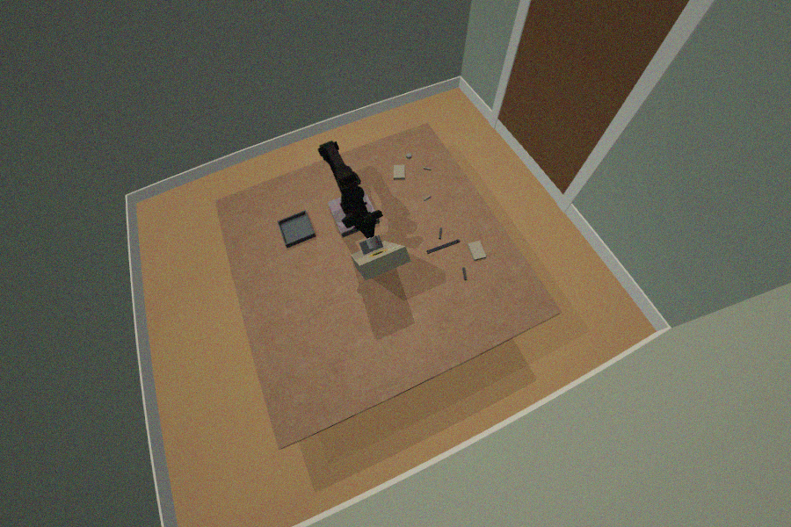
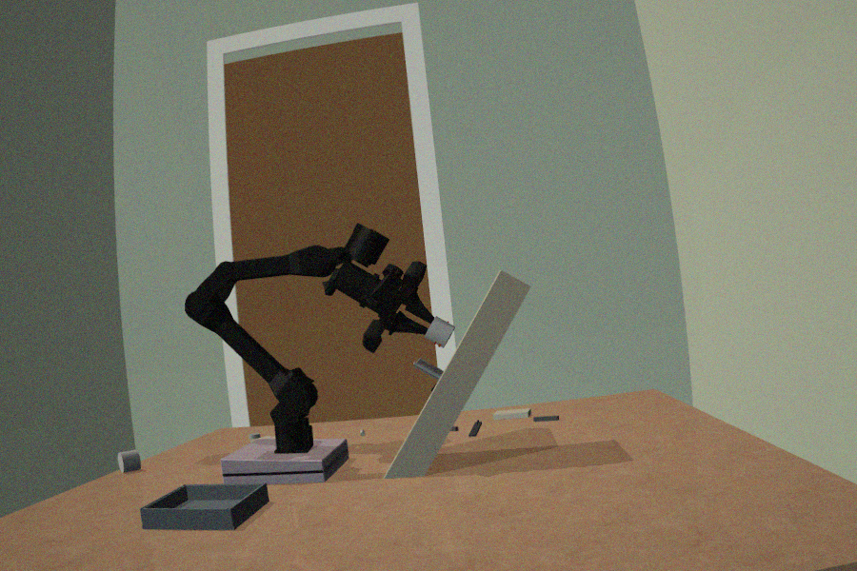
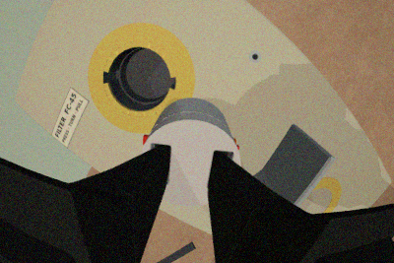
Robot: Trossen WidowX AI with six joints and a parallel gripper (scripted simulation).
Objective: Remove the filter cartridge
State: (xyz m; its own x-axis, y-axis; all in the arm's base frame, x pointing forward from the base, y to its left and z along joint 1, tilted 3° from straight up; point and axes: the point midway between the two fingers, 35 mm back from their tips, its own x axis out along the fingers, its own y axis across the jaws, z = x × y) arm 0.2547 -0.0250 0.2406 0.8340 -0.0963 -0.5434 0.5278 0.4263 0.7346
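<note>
My gripper tip is now 10 mm short of the white round cartridge and 10 mm above it. Also, from my gripper tip: service panel (80 mm below, 40 mm ahead); dark tray (380 mm behind, 240 mm to the right, 240 mm below).
</note>
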